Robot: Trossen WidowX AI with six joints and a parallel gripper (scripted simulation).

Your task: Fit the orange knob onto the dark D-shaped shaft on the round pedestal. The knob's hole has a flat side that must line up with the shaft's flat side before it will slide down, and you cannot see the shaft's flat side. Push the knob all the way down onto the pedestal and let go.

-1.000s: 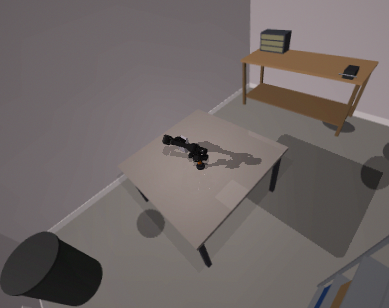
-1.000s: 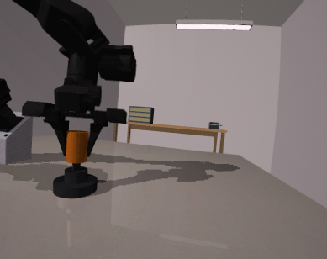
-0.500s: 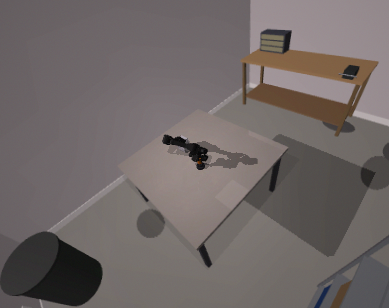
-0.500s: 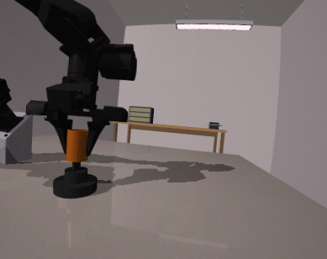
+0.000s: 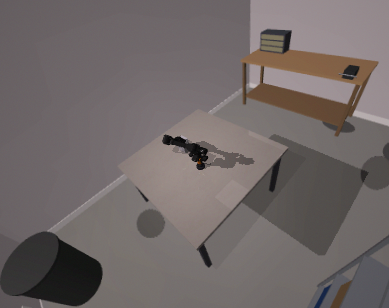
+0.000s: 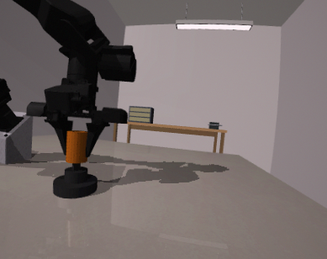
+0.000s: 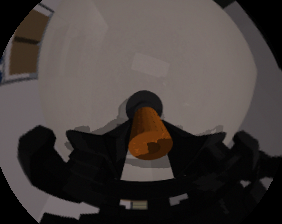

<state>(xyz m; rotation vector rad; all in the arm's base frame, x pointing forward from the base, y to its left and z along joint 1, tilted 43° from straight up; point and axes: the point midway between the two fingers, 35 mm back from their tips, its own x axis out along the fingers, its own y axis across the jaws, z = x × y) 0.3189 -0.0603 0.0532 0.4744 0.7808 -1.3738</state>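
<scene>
Now: gripper tip 20 mm below the orange knob. Also, from my gripper tip: dark shaft: 40 mm below.
</scene>
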